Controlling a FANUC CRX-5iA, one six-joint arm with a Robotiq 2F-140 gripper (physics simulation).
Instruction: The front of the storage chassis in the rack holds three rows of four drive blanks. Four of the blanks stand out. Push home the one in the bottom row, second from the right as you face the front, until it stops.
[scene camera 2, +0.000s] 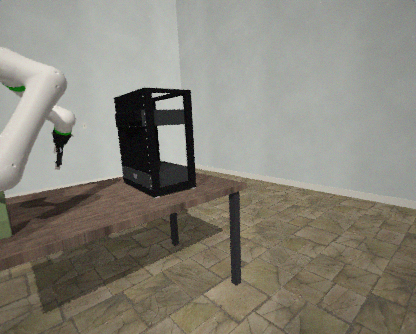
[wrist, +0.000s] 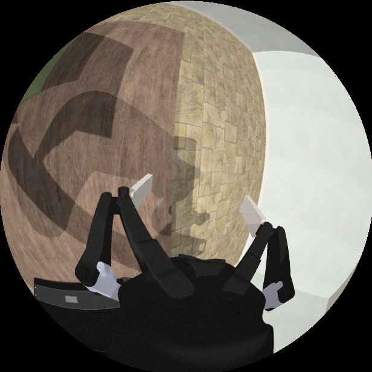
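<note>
The black rack stands upright on the table, its dark front turned to the left in the scene view. The storage chassis and its drive blanks cannot be made out on that dark front, so which blanks stand out cannot be seen. My gripper is open, with its two pale fingertip pads wide apart and nothing between them. It points down in the air to the left of the rack, apart from it, above table height. In the wrist view, part of the rack's dark front shows at the lower left, beside the gripper.
A grey panel with a small light label is low on the rack's front. The wooden table carries the rack; arm shadows fall on it. Tiled floor lies beyond the table edge, and pale walls stand behind.
</note>
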